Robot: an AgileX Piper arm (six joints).
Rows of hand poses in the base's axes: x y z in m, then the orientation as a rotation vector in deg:
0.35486 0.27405 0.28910 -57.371 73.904 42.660
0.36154 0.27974 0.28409 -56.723 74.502 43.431
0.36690 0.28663 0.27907 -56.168 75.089 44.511
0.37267 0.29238 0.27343 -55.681 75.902 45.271
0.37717 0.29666 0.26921 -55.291 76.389 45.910
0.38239 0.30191 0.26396 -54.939 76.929 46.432
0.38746 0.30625 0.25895 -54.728 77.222 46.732
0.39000 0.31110 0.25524 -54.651 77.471 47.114
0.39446 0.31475 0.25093 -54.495 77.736 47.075
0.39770 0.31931 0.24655 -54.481 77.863 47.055
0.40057 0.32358 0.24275 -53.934 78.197 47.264
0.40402 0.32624 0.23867 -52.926 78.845 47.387
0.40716 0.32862 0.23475 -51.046 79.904 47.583
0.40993 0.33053 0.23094 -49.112 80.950 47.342
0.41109 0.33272 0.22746 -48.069 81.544 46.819
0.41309 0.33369 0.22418 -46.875 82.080 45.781
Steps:
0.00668 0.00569 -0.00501 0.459 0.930 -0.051
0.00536 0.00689 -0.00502 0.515 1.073 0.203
0.00577 0.00575 -0.00564 0.233 1.079 -0.003
0.00450 0.00428 -0.00422 0.274 0.753 0.054
0.00522 0.00525 -0.00525 0.175 0.730 -0.005
0.00507 0.00434 -0.00501 0.114 0.407 -0.004
0.00254 0.00485 -0.00371 0.079 0.399 0.138
0.00446 0.00365 -0.00431 -0.044 0.206 -0.173
0.00324 0.00456 -0.00438 -0.061 0.090 -0.046
0.00287 0.00427 -0.00380 0.273 0.436 -0.274
0.00345 0.00266 -0.00408 0.380 0.699 -0.670
0.00314 0.00238 -0.00392 0.759 1.181 -1.235
0.00277 0.00191 -0.00381 0.608 0.979 -1.527
0.00116 0.00219 -0.00348 0.141 0.370 -1.067
0.00200 0.00097 -0.00328 0.034 0.107 -1.470

